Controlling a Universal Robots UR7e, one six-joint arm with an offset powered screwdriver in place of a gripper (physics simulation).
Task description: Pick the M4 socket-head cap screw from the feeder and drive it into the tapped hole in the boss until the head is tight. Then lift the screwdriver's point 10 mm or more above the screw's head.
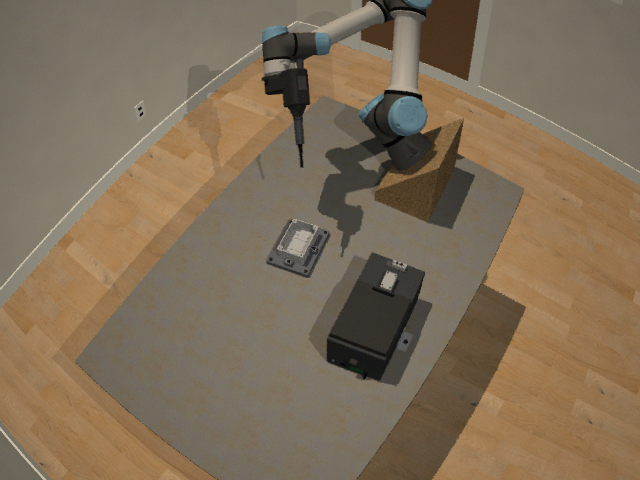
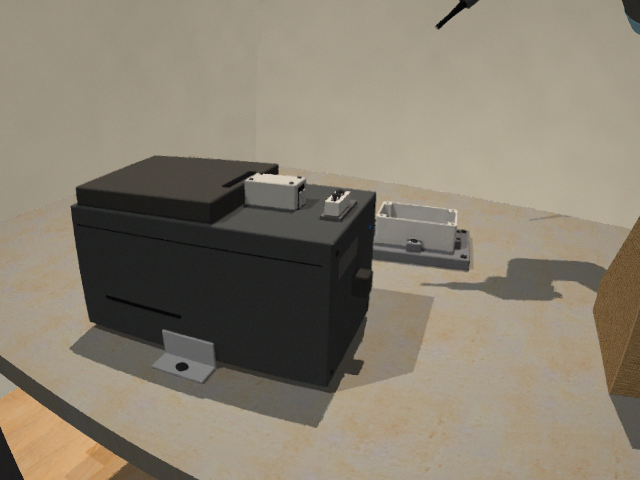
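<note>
The screwdriver [image 1: 301, 165] [image 2: 438, 26] points downward, high above the table and behind the housing. No screw can be made out at its thin dark tip, which is too small to judge. The black feeder [image 1: 369, 317] [image 2: 206, 279] stands on the table. Dark screw heads [image 2: 338, 194] show on the small white block [image 1: 397, 265] [image 2: 336, 207] at one end of its top. The open white housing [image 1: 297, 242] [image 2: 413, 230] sits on a grey base plate [image 1: 298, 269] [image 2: 421, 260]. Small corner holes show in its rim; which boss is meant cannot be told.
A larger white block [image 1: 388, 281] [image 2: 271, 192] stands on the feeder beside its raised dark cover [image 1: 374, 315] [image 2: 170, 183]. A metal bracket [image 1: 404, 341] [image 2: 188, 348] stands at the feeder's side. The arm's base is on a brown wedge [image 1: 413, 193] [image 2: 620, 310].
</note>
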